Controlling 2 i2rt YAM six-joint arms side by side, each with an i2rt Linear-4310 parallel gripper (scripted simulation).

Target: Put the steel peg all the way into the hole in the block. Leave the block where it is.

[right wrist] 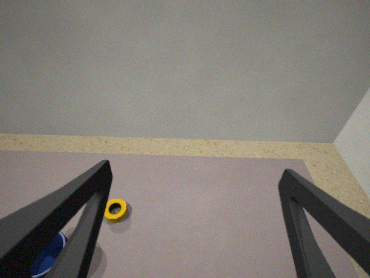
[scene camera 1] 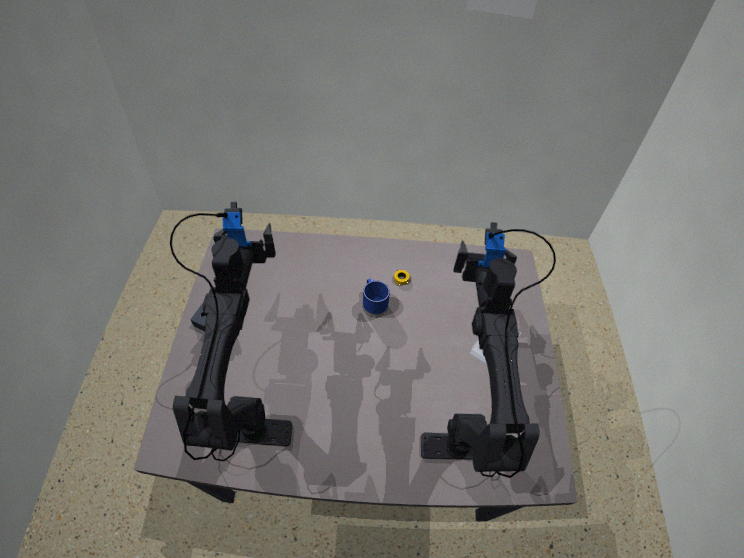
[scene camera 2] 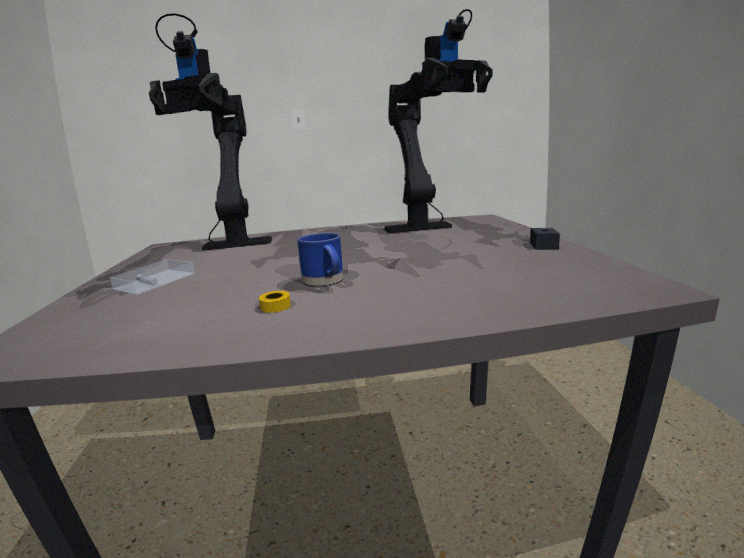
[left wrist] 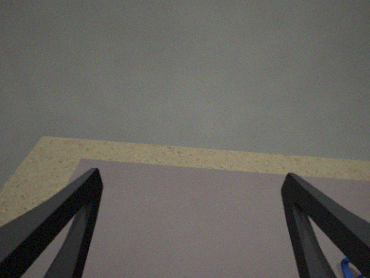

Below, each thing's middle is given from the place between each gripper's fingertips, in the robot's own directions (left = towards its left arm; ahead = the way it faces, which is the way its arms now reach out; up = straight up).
My right hand (scene camera 2: 174, 92) is 6 cm past the clear tray (scene camera 2: 126, 282), 13 cm to the left of it and 37 cm above it. Also, from my right hand: blue mug (scene camera 2: 317, 269) 6 cm ahead, 25 cm to the left, 34 cm below.
Right now the blue mug is 60 mm ahead of my left hand (scene camera 2: 470, 71), 320 mm to the right of it and 350 mm below it. Round my left hand: clear tray (60 mm behind, 700 mm to the right, 380 mm below).
